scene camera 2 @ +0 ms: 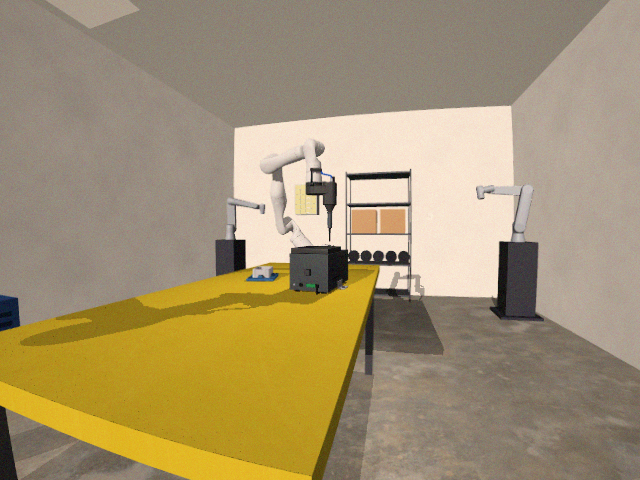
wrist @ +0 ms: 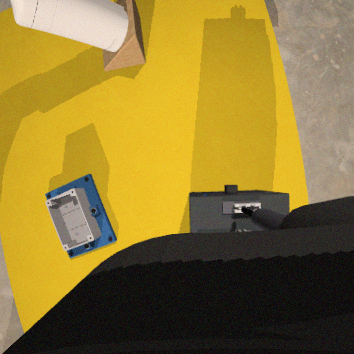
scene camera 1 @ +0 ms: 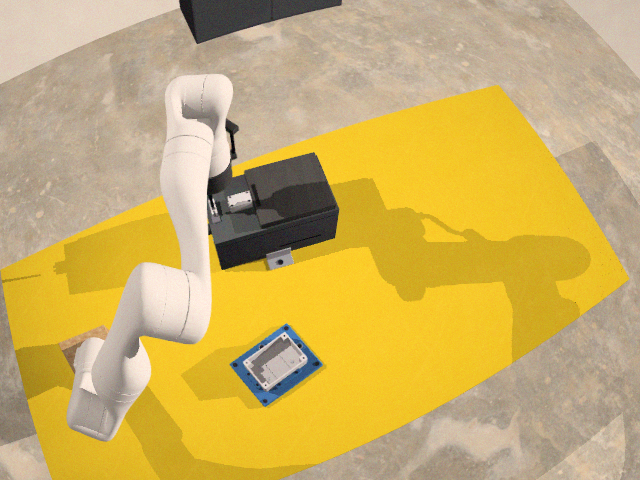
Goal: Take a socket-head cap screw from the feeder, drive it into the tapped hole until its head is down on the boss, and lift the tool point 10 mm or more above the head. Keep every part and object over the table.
same spot on screw feeder: [wrist: 205, 211] = [scene camera 1: 222, 231]
